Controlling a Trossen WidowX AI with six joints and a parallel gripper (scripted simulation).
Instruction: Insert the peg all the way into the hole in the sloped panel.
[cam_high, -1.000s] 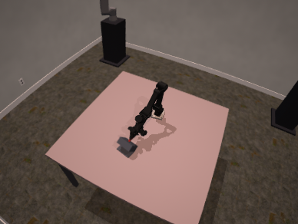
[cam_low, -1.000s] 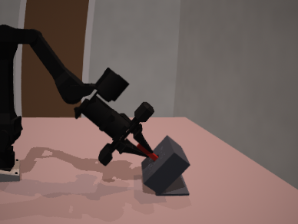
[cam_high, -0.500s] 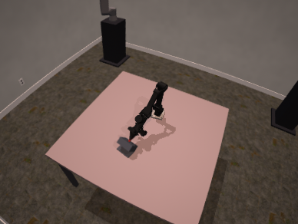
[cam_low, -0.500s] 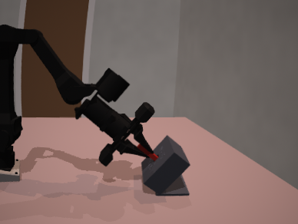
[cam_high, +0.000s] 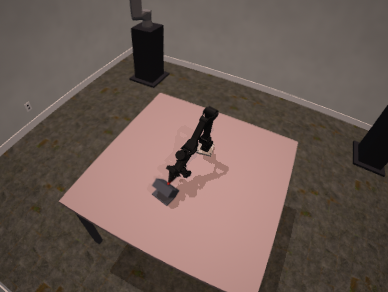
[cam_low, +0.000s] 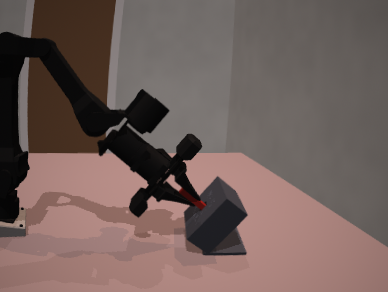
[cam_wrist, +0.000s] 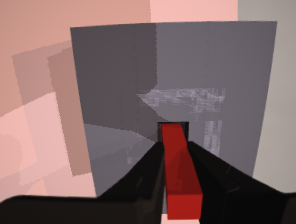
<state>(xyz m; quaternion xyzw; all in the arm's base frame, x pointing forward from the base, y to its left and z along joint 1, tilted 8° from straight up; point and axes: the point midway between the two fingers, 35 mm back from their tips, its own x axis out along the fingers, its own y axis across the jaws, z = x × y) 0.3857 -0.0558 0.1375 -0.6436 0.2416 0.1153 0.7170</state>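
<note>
My hand is 3 cm short of the red peg and 2 cm above it. The rest, counted from my hand: grey base plate 11 cm below, 8 cm ahead, 2 cm to the right.
</note>
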